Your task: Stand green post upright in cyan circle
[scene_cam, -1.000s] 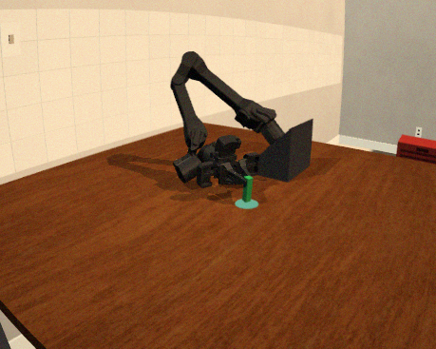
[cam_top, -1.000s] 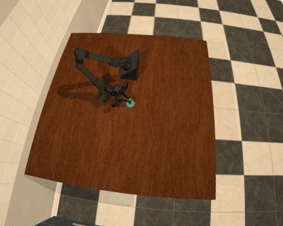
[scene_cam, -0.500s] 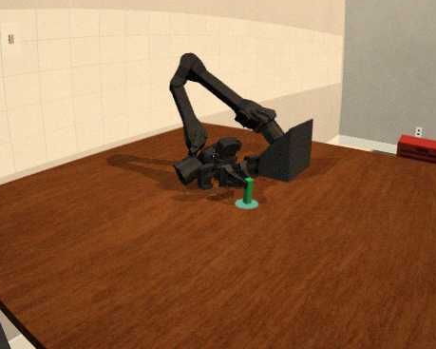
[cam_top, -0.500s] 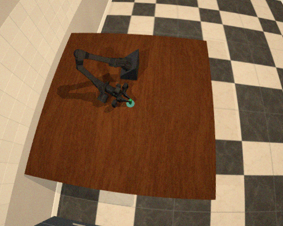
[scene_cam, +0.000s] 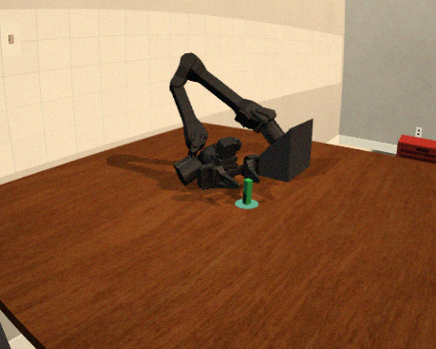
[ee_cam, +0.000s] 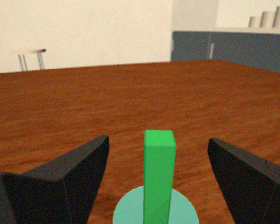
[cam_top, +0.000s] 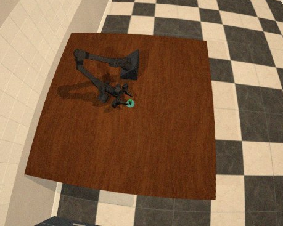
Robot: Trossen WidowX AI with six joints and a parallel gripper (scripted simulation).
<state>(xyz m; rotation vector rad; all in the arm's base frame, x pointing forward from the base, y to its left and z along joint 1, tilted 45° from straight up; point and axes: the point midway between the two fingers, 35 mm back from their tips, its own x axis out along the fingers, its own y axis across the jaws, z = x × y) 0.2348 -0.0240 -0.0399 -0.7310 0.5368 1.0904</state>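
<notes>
The green post is 1 cm ahead of my hand, 2 cm to the left of it and 3 cm below it. Also, from my hand: cyan circle (1 cm ahead, 2 cm to the left, 6 cm below).
</notes>
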